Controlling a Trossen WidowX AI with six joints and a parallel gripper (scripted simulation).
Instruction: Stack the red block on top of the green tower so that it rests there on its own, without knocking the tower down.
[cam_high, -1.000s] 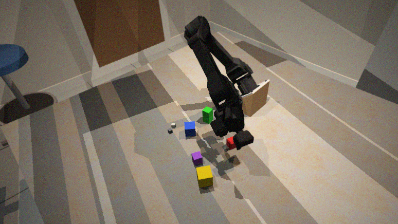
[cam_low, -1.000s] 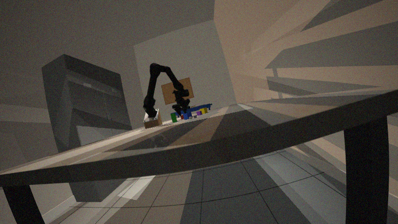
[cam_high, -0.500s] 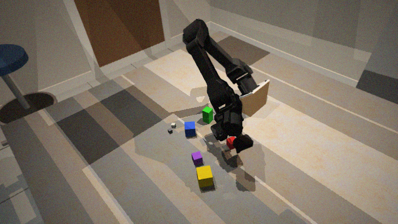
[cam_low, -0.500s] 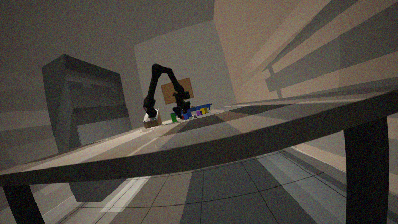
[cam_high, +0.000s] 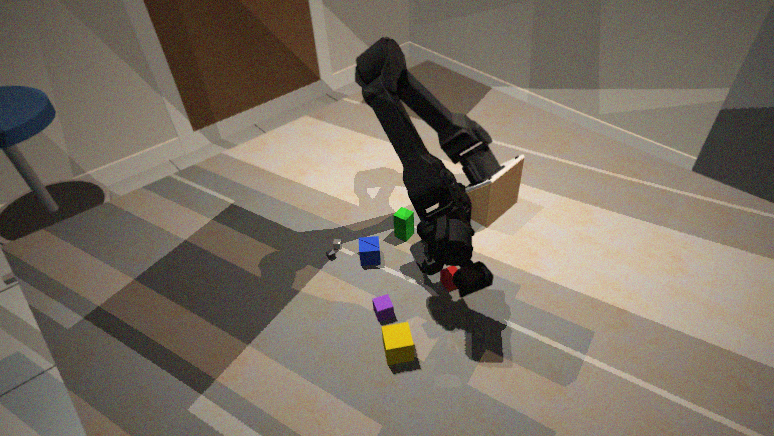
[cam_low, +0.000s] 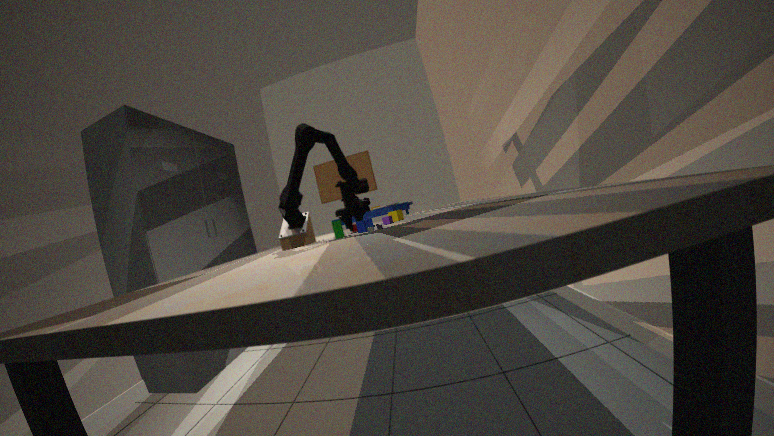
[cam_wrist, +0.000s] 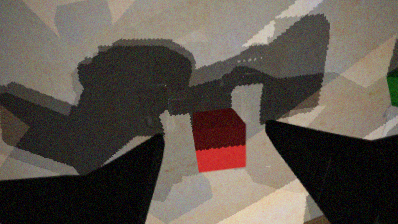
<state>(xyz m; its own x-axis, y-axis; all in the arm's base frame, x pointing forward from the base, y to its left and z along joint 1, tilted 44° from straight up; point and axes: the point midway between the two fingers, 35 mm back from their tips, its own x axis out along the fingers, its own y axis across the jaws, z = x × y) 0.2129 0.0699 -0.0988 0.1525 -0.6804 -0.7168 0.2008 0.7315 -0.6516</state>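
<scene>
The blue block lies 16 cm to the right of my gripper tip, 9 cm ahead of it and 1 cm above it. From my gripper tip the other things lie so: purple block: 15 cm ahead, 3 cm to the right, 1 cm above; then yellow block: 18 cm ahead, 6 cm to the left, 2 cm above; then red block: 1 cm above.
</scene>
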